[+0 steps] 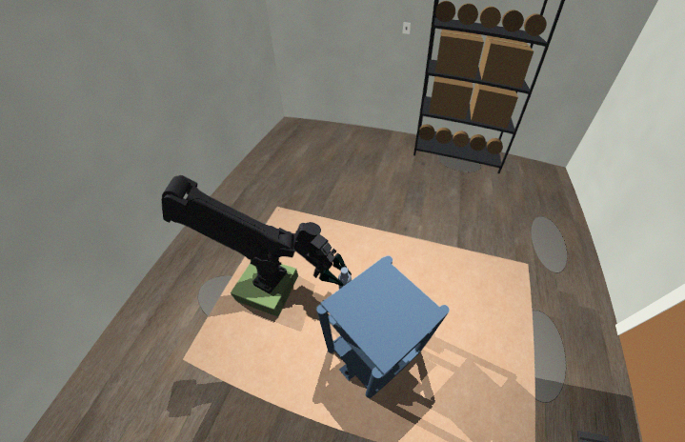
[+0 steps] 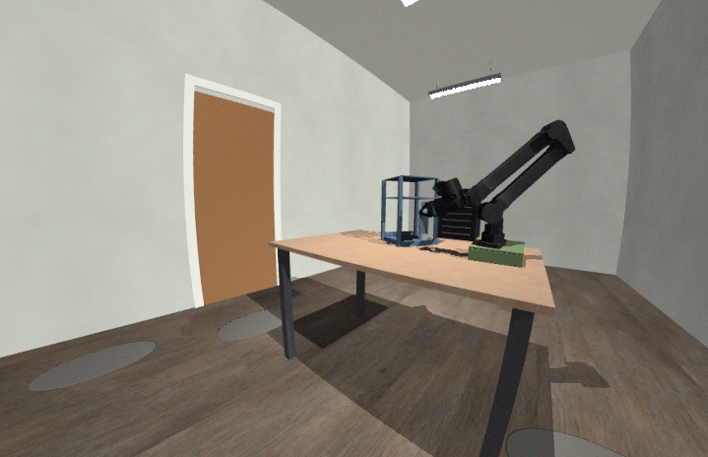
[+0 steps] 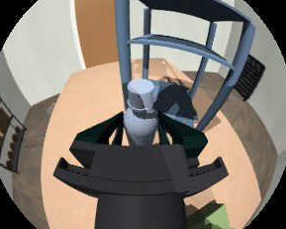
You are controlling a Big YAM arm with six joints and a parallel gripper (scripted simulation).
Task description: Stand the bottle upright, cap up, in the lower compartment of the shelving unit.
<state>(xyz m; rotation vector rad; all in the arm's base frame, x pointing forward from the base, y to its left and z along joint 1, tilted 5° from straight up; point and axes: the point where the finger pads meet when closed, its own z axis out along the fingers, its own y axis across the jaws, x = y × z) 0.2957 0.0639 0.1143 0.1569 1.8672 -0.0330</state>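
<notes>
The blue shelving unit lies 180 mm ahead of my hand and 130 mm to the right of it. Also, from my hand: bottle: 10 mm below.
</notes>
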